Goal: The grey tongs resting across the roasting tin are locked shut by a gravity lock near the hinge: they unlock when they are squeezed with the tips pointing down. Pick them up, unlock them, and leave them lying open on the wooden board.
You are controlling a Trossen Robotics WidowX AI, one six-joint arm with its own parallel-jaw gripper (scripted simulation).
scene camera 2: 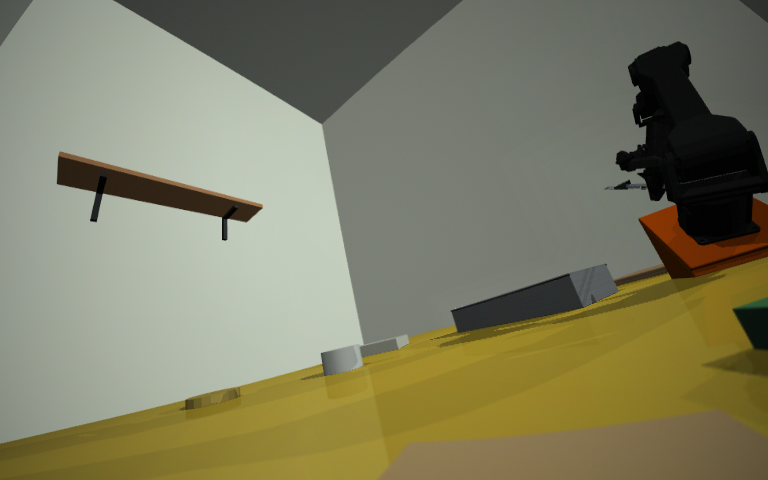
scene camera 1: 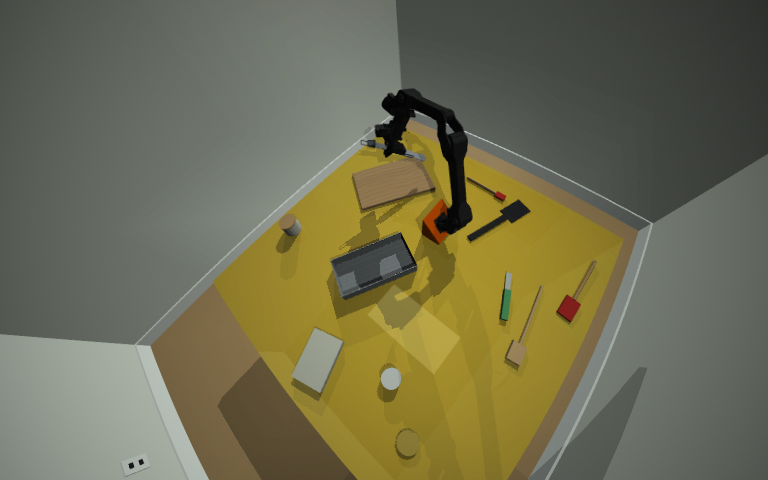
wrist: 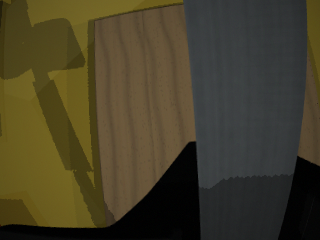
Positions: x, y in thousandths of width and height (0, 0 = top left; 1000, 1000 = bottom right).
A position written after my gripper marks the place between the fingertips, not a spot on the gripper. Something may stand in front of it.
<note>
I see my gripper (scene camera 2: 854, 418), a white slab (scene camera 1: 412, 757), a white cylinder (scene camera 2: 437, 753), a wooden board (scene camera 1: 511, 378) and a roasting tin (scene camera 2: 753, 603).
My gripper is seen too in scene camera 1 (scene camera 1: 502, 324) and in the wrist view (wrist: 689, 623). The wooden board also shows in the wrist view (wrist: 455, 481). The roasting tin also shows in scene camera 1 (scene camera 1: 481, 557). The wrist view misses the white slab: it is out of frame. The wrist view misses the white cylinder: it is out of frame.
</note>
